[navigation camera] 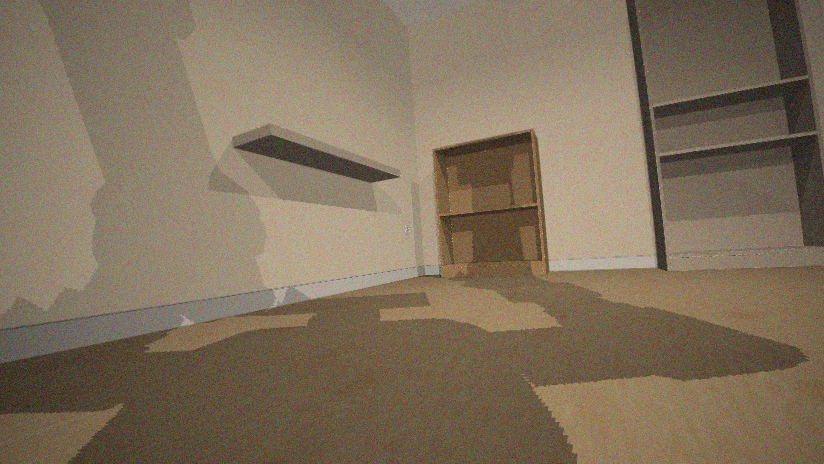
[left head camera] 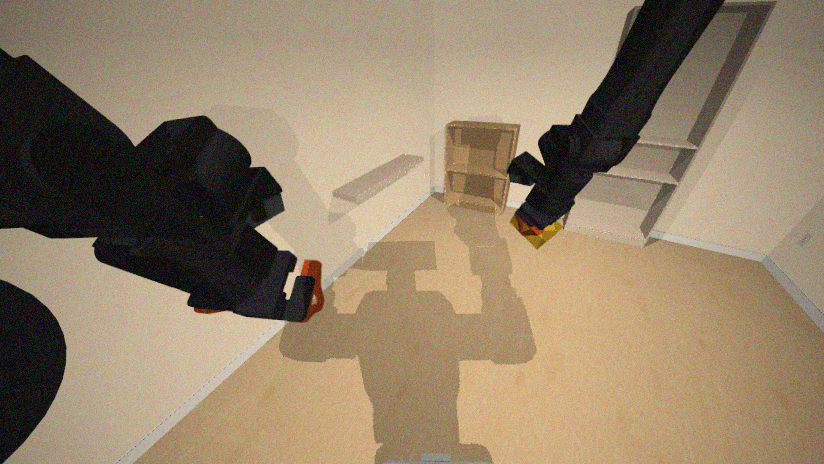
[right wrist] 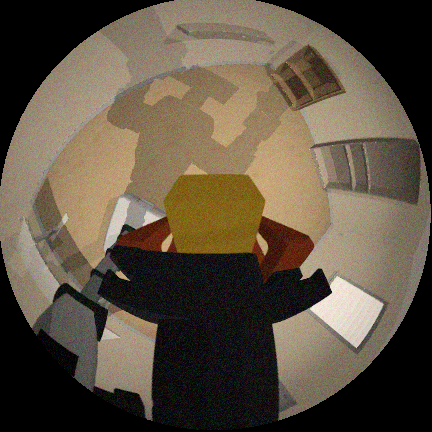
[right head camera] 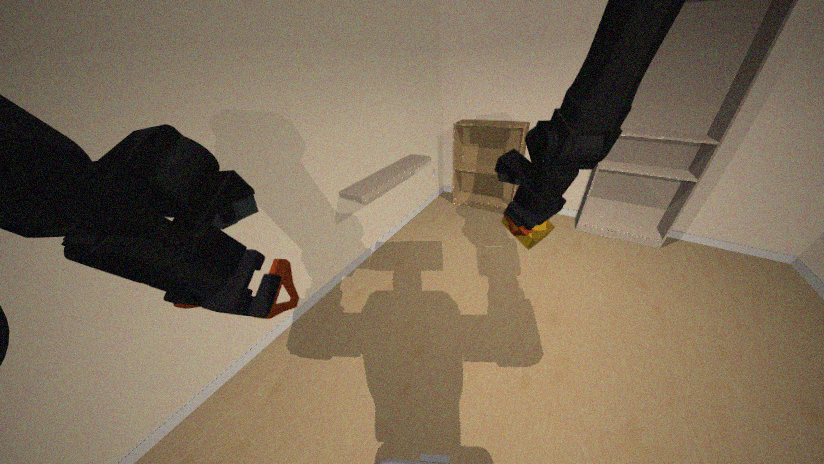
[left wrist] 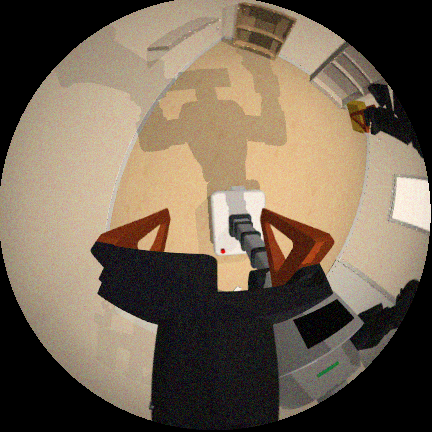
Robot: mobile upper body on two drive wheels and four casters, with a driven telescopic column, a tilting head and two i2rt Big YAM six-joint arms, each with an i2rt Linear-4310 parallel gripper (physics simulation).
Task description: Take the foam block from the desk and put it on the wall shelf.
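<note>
The yellow foam block (left head camera: 537,237) (right head camera: 529,237) (left wrist: 356,116) (right wrist: 215,215) is held between the orange fingers of my right gripper, which is shut on it and raised above the floor. My left gripper (left wrist: 214,212) is open with no object between its fingers; in the left head camera it is at the left, beside the wall. The wall shelf (left head camera: 377,179) (right head camera: 385,179) (left wrist: 182,35) (right wrist: 225,34) (navigation camera: 314,152) is a grey board on the left wall, ahead and apart from both grippers. No object shows on its top. The desk does not show in the head views.
A low wooden bookcase (left head camera: 483,125) (right head camera: 491,123) (navigation camera: 541,201) stands in the far corner, right of the wall shelf. A tall grey shelf unit (left head camera: 700,146) (right head camera: 717,141) (navigation camera: 645,144) stands along the wall farther right. The robot's shadow falls on the floor and left wall.
</note>
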